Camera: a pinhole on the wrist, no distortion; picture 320 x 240 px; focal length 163.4 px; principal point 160.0 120.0 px. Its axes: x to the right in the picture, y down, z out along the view. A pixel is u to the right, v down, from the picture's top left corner.
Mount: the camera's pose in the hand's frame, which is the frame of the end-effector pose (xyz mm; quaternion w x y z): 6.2 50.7 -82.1 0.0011 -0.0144 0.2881 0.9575
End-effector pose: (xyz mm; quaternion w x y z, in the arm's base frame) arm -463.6 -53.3 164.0 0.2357 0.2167 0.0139 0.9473
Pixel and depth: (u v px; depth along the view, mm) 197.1 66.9 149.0
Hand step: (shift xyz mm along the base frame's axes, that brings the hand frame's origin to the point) -45.5 -169.0 22.7
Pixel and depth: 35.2 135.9 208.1
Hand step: -147.9 -69.0 180.5
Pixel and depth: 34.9 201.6 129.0
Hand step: -83.8 -20.3 107.3
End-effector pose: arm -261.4 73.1 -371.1 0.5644 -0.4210 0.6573 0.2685
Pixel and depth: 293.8 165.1 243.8
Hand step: -29.1 240.7 145.2
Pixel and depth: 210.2 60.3 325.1
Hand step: -218.4 289.9 31.4
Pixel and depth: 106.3 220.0 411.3
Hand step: 148.4 336.5 -220.1
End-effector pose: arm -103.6 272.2 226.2 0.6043 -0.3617 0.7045 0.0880
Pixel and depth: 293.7 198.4 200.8
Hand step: 57.4 199.3 91.4
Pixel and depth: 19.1 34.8 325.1
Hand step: -150.7 215.0 -398.8
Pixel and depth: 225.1 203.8 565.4
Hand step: 356.0 486.6 41.7
